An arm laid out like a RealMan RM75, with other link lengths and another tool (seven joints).
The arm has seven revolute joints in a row. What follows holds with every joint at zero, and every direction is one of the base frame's. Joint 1 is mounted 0.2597 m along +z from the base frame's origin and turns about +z. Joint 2 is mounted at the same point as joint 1 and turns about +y. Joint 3 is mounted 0.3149 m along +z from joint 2 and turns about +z. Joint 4 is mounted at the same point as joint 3 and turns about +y. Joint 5 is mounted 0.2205 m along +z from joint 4 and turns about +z. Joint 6 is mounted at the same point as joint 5 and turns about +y. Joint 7 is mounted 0.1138 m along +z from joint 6 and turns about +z. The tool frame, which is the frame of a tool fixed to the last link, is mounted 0.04 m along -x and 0.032 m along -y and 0.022 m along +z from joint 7; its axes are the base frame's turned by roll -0.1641, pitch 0 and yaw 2.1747 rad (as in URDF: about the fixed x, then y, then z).
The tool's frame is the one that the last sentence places.
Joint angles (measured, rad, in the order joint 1, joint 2, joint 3, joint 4, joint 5, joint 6, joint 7), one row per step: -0.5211, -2.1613, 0.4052, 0.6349, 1.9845, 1.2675, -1.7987; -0.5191, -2.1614, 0.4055, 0.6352, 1.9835, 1.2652, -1.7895; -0.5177, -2.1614, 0.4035, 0.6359, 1.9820, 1.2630, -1.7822; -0.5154, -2.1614, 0.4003, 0.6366, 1.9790, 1.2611, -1.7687; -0.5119, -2.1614, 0.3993, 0.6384, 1.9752, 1.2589, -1.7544; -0.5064, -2.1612, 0.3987, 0.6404, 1.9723, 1.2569, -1.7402; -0.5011, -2.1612, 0.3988, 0.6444, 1.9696, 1.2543, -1.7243; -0.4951, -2.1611, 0.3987, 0.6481, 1.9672, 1.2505, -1.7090; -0.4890, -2.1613, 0.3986, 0.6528, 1.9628, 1.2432, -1.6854; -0.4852, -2.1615, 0.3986, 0.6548, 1.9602, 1.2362, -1.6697; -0.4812, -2.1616, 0.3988, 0.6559, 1.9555, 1.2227, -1.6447; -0.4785, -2.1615, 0.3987, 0.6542, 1.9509, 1.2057, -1.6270; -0.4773, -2.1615, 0.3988, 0.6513, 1.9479, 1.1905, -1.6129
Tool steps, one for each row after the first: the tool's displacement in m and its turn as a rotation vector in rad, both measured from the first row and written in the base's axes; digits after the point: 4 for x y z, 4 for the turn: -0.0011, -0.0002, 0.0004, 0.0041, 0.0073, -0.0025; -0.0022, -0.0002, 0.0012, 0.0100, 0.0123, -0.0033; -0.0037, -0.0003, 0.0023, 0.0193, 0.0201, -0.0067; -0.0054, -0.0006, 0.0036, 0.0286, 0.0298, -0.0108; -0.0079, -0.0017, 0.0050, 0.0369, 0.0406, -0.0131; -0.0104, -0.0024, 0.0068, 0.0464, 0.0546, -0.0173; -0.0133, -0.0035, 0.0086, 0.0559, 0.0690, -0.0193; -0.0166, -0.0040, 0.0112, 0.0707, 0.0904, -0.0240; -0.0190, -0.0043, 0.0126, 0.0803, 0.1053, -0.0254; -0.0224, -0.0042, 0.0146, 0.0953, 0.1287, -0.0272; -0.0256, -0.0040, 0.0159, 0.1082, 0.1467, -0.0217; -0.0280, -0.0037, 0.0165, 0.1173, 0.1614, -0.0167
